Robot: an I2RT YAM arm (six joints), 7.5 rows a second.
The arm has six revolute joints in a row. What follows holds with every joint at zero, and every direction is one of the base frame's. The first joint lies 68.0 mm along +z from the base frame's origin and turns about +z. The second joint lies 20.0 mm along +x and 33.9 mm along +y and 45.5 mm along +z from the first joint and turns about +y. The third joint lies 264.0 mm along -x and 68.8 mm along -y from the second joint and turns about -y. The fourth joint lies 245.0 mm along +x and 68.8 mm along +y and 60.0 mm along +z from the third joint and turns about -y. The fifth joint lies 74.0 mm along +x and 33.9 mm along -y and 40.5 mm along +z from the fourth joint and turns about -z. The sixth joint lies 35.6 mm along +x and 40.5 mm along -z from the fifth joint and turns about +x. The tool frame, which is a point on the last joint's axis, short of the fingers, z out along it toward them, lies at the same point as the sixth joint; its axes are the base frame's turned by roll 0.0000, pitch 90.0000 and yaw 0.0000 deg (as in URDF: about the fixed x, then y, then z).
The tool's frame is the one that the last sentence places.
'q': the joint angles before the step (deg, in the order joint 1, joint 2, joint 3, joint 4, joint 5, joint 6). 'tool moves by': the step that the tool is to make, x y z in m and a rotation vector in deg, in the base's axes. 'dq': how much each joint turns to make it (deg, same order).
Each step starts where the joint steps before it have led.
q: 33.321 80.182 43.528 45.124 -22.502 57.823
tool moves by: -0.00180 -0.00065 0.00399 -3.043 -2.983 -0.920
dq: 0.131 -1.072 0.546 -2.559 0.458 -4.634
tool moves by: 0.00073 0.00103 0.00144 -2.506 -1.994 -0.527
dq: 0.109 -0.086 0.744 -1.856 0.242 -3.497
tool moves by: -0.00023 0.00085 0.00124 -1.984 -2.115 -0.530
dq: 0.197 -0.154 0.393 -1.029 0.415 -3.104
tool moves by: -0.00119 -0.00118 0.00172 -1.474 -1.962 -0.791
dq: -0.001 -0.589 0.001 -0.699 0.545 -2.557
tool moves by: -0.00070 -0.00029 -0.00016 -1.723 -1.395 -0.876
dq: 0.110 -0.327 -0.001 -0.982 0.766 -2.448
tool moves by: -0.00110 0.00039 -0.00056 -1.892 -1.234 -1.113
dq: 0.306 -0.331 -0.001 -1.203 1.224 -2.513
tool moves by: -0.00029 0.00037 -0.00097 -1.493 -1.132 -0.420
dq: 0.132 -0.043 -0.021 -0.570 0.417 -2.011
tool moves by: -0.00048 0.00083 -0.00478 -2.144 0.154 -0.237
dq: 0.217 0.066 -0.240 -1.594 0.369 -1.793
